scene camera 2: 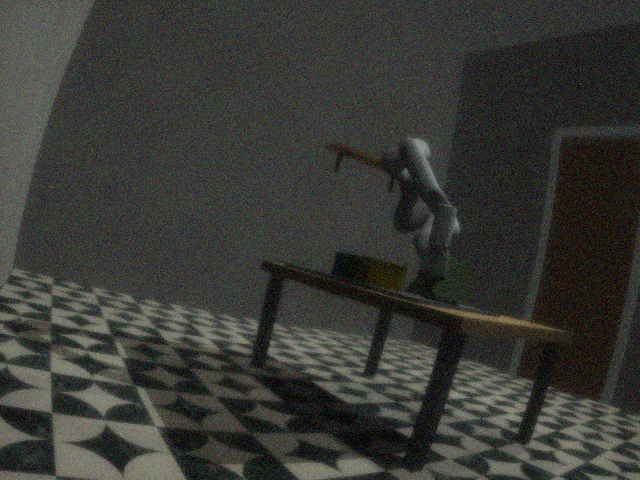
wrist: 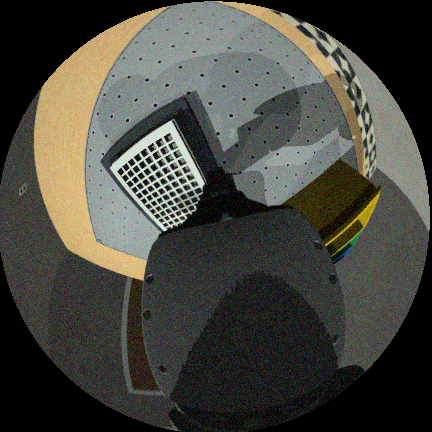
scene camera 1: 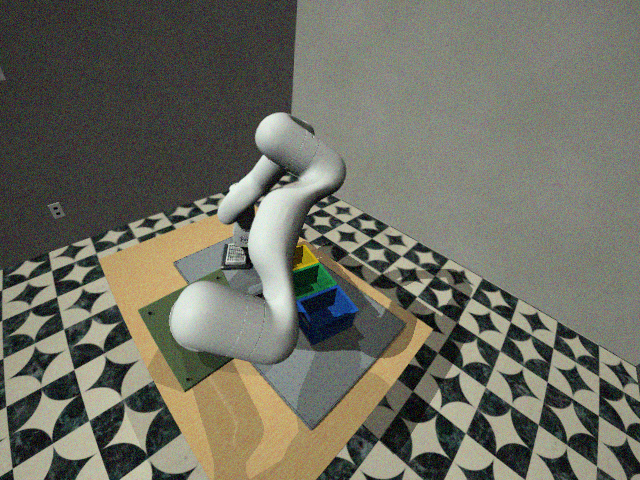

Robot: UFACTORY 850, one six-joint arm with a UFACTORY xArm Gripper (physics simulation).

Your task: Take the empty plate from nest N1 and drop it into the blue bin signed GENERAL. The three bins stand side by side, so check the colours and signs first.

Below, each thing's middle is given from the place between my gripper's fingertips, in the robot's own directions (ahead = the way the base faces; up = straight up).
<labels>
Right now my hand is 30 mm past the white gridded plate (wrist: pixel 160 171) and 50 mm to the right of it. The rest, counted from my hand: dark nest (wrist: pixel 195 138): 30 mm behind, 50 mm to the left, 10 mm below.
</labels>
